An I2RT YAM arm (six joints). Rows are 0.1 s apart.
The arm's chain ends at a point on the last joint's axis. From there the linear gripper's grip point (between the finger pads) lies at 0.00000 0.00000 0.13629 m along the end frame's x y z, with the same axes.
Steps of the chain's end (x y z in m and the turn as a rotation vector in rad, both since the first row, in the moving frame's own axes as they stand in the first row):
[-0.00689 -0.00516 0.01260 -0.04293 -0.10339 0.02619]
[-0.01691 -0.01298 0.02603 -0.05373 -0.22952 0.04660]
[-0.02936 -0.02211 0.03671 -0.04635 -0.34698 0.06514]
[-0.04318 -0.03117 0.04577 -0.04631 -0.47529 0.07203]
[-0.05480 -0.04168 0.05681 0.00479 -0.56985 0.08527]
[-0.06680 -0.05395 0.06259 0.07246 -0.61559 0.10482]
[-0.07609 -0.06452 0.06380 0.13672 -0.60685 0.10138]
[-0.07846 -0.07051 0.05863 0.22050 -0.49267 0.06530]
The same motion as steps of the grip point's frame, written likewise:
[-0.02103 0.00049 0.01175 -0.04293 -0.10339 0.02619]
[-0.04806 -0.00645 0.02226 -0.05373 -0.22952 0.04660]
[-0.07586 -0.01745 0.02845 -0.04635 -0.34698 0.06514]
[-0.10569 -0.02739 0.03053 -0.04631 -0.47529 0.07203]
[-0.12821 -0.04552 0.03529 0.00479 -0.56985 0.08527]
[-0.14478 -0.06744 0.03726 0.07246 -0.61559 0.10482]
[-0.15252 -0.08600 0.03829 0.13672 -0.60685 0.10138]
[-0.14139 -0.10124 0.03926 0.22050 -0.49267 0.06530]

